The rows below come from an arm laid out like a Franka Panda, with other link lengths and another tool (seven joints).
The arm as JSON. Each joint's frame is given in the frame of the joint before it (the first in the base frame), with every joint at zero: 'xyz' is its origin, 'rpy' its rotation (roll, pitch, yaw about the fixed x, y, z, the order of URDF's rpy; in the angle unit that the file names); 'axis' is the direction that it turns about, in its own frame. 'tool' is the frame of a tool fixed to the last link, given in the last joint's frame.
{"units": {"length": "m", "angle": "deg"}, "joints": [
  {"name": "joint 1", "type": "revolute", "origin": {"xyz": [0.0, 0.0, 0.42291], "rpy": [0.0, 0.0, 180.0]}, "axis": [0.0, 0.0, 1.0]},
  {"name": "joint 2", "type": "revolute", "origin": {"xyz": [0.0, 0.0, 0.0], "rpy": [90.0, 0.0, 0.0]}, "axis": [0.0, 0.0, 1.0]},
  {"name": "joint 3", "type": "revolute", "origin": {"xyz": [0.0, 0.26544, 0.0], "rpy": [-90.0, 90.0, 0.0]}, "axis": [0.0, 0.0, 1.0]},
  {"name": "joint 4", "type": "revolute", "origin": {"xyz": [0.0, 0.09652, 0.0], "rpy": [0.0, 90.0, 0.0]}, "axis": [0.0, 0.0, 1.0]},
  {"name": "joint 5", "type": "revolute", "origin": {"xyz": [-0.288, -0.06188, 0.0], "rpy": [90.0, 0.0, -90.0]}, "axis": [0.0, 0.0, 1.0]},
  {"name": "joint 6", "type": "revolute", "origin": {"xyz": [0.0, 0.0, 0.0], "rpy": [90.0, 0.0, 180.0]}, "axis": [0.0, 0.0, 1.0]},
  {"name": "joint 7", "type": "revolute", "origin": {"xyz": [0.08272, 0.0, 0.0], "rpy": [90.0, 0.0, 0.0]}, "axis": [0.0, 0.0, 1.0]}
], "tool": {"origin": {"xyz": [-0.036, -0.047, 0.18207], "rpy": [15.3, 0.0, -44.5]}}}
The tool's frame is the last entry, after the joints.
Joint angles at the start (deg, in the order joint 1, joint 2, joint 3, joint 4, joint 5, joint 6, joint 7):
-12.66, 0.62, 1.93, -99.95, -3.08, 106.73, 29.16
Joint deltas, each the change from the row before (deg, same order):
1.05, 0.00, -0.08, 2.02, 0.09, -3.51, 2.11
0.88, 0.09, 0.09, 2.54, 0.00, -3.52, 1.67
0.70, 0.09, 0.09, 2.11, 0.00, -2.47, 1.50
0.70, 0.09, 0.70, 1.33, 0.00, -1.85, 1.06
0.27, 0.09, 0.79, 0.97, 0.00, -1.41, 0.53
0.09, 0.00, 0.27, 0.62, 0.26, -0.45, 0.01
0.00, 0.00, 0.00, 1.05, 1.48, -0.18, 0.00
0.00, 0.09, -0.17, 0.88, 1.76, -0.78, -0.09
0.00, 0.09, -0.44, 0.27, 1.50, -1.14, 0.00
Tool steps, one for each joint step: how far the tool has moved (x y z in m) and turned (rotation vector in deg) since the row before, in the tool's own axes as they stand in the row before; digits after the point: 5 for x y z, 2 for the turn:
-0.00043, -0.01043, -0.00648, 0.50, -0.98, 1.59
-0.00028, -0.01042, -0.00899, 0.27, -0.74, 1.06
0.00053, -0.00842, -0.00798, 0.11, -0.17, 0.89
-0.00028, -0.01268, -0.00274, 0.16, -0.57, -0.12
-0.00086, -0.00951, -0.00162, 0.13, -0.57, -0.34
0.00034, -0.00445, -0.00275, 0.24, 0.14, -0.35
0.00262, -0.00589, -0.00685, 1.33, 1.07, -0.16
0.00055, -0.00523, -0.00448, 1.73, 0.30, 0.10
-0.00208, -0.00159, -0.00061, 1.60, -0.57, 0.66

